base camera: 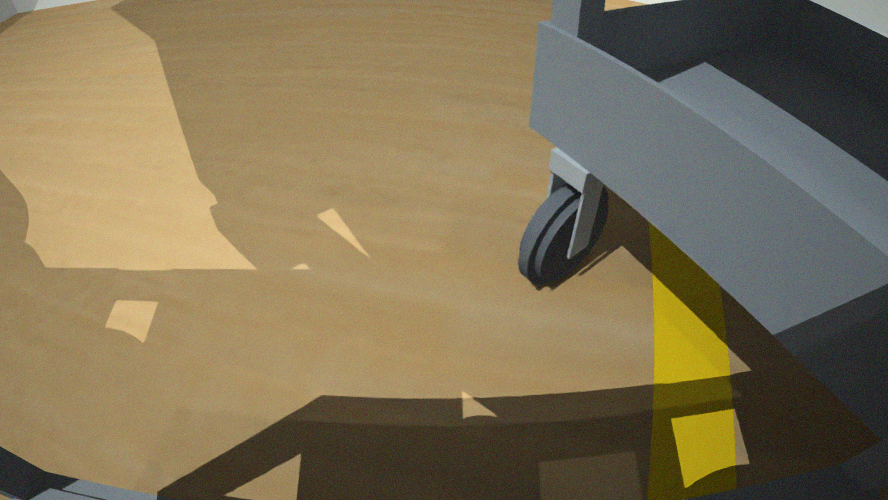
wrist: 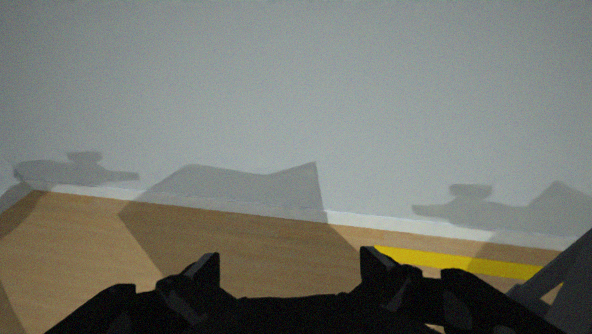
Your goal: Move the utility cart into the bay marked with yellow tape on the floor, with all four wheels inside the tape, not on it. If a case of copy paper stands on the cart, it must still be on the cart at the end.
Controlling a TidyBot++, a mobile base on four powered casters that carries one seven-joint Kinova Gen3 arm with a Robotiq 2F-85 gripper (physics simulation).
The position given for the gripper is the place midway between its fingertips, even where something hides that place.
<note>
In view: the gripper (wrist: pixel 290 265) and a yellow tape bay (base camera: pixel 693 443).
The yellow tape bay shows as well in the wrist view (wrist: pixel 430 259).
</note>
